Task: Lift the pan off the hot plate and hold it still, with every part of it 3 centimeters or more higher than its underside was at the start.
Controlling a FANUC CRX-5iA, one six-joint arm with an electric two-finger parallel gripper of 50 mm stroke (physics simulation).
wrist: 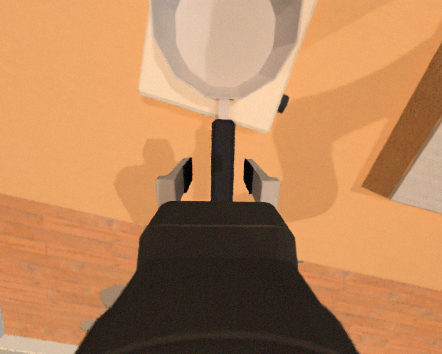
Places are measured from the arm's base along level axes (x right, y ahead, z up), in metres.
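Pixels of known places: gripper, between the fingertips: (218,169).
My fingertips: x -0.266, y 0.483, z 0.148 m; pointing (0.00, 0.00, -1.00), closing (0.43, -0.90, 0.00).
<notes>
Ahead of a thing's pixels: the offset from my fingertips to its top centre. "spot": to the spot under its first point. Level surfaces: height alone.
The grey pan (225,42) sits on the pale hot plate @[spot: dx +0.040, dy +0.133, dz -0.155 m] (157,89) at the top of the wrist view, its far side cut off by the frame edge. Its black handle @[dx -0.029, dy -0.021, dz -0.062 m] (223,155) points down toward the gripper body. My gripper (218,169) is open, with one finger on each side of the handle and a gap showing on both sides. The near end of the handle is hidden by the gripper body. How far the fingertips are above or level with the handle cannot be told from this view.
A dark knob @[dx +0.121, dy -0.070, dz -0.168 m] (283,103) sticks out from the hot plate's right side. A brown wooden edge (407,145) with a light grey surface (425,175) beside it stands at the right. The orange table top @[dz -0.218 m] (60,125) ends above a wood-plank floor (50,255) at the lower part.
</notes>
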